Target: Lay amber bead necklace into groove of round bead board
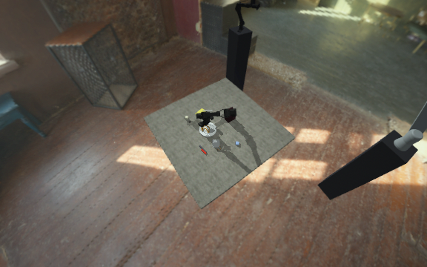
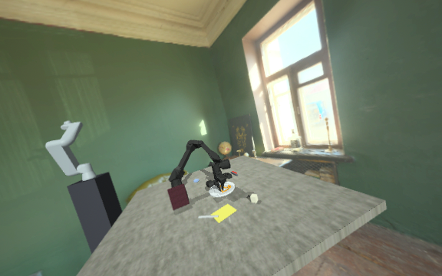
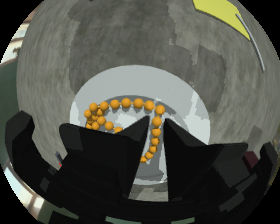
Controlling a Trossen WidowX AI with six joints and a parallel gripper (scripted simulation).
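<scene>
My gripper tip is now 10 mm short of the board, 50 mm to the right of it and 10 mm above it. From my gripper tip the other things lie so: grey square (20 mm ahead, 260 mm to the left, 10 mm below); then white stick (130 mm behind, 200 mm to the right, 10 mm below); then yellow card (40 mm behind, 210 mm to the right, 10 mm below).
</scene>
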